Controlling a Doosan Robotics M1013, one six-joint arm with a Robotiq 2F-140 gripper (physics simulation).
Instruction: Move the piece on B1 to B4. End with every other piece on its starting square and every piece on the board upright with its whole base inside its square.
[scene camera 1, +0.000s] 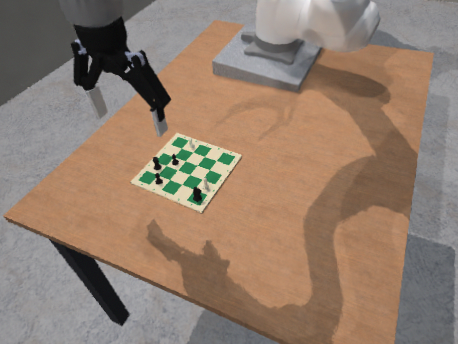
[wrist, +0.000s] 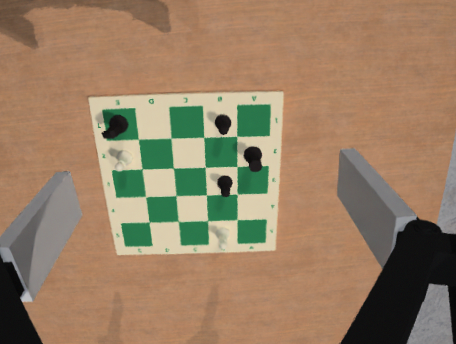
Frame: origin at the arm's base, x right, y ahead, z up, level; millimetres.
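Where they show: gripper, fingertip midpoint: (scene camera 1: 131, 123) (wrist: 206, 183); arm's base, link origin: (scene camera 1: 274, 47).
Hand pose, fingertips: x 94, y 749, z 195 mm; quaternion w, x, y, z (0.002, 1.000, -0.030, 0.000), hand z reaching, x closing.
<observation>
Each offset is from my fingertips to the top centre of the thing. "*": to the spot under its first point. Level surfaces: height alone.
The black piece on B1 {dz -196, dx +9, dy -41 mm} (scene camera 1: 159, 179) (wrist: 223, 123) stands upright. The green square B4 {* dz -228, dx -13, dy -153 mm} (scene camera 1: 185, 155) (wrist: 220, 211) bears no piece. Black pieces stand on B3 {dz -196, dx +1, dy -117 mm} (scene camera 1: 175, 160) (wrist: 225, 185), A2 {dz -195, dx +38, dy -86 mm} (scene camera 1: 157, 163) (wrist: 253, 157) and E1 {dz -188, dx -110, dy -25 mm} (scene camera 1: 197, 194) (wrist: 117, 125). Pale pieces stand on B5 {dz -196, dx -13, dy -191 mm} (scene camera 1: 192, 144) (wrist: 222, 236) and E2 {dz -196, dx -113, dy -67 mm} (scene camera 1: 206, 184) (wrist: 123, 159). The board {dz -228, dx -41, dy -111 mm} (scene camera 1: 202, 210) (wrist: 186, 100) lies flat. My gripper (scene camera 1: 131, 126) (wrist: 206, 183) is open and empty, high above the table; in the wrist view the board lies between its fingers.
The wooden table {dz -234 mm} (scene camera 1: 270, 215) (wrist: 320, 60) bears the board and the grey base block (scene camera 1: 255, 74) of the arm at the back. Arm shadows fall on the table. A table edge shows at the right of the wrist view.
</observation>
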